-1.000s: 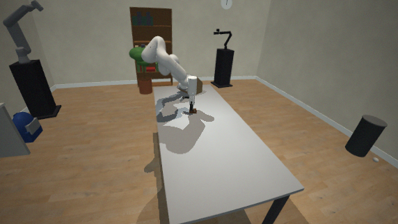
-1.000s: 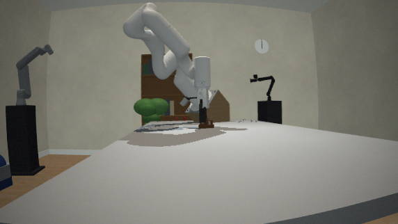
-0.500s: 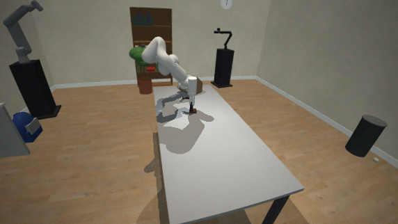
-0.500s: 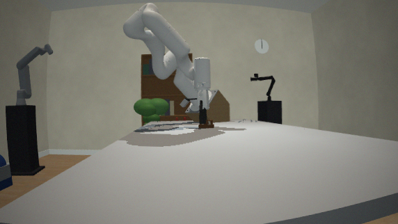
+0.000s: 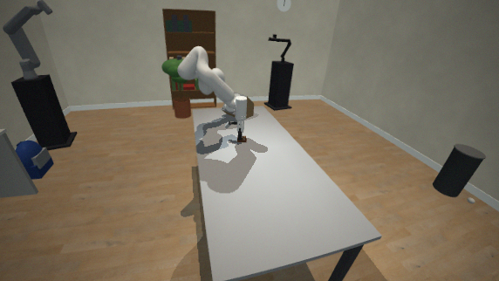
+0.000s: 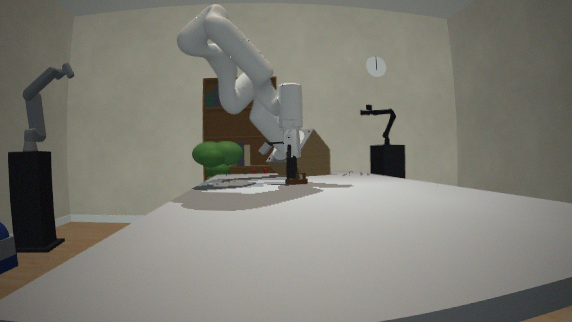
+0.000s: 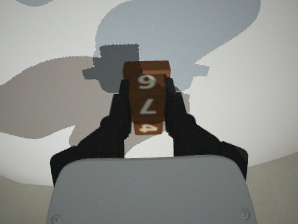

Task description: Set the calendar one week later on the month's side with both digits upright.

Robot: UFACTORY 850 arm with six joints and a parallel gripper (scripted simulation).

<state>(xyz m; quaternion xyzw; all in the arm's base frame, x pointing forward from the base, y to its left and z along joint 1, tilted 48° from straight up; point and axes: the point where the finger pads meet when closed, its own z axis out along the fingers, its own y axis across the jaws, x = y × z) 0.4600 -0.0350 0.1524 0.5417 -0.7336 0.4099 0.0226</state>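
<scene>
Now: the brown cube 10 mm below my hand. Also, from my hand: tray (30 mm below, 20 mm to the left, 10 mm ahead).
</scene>
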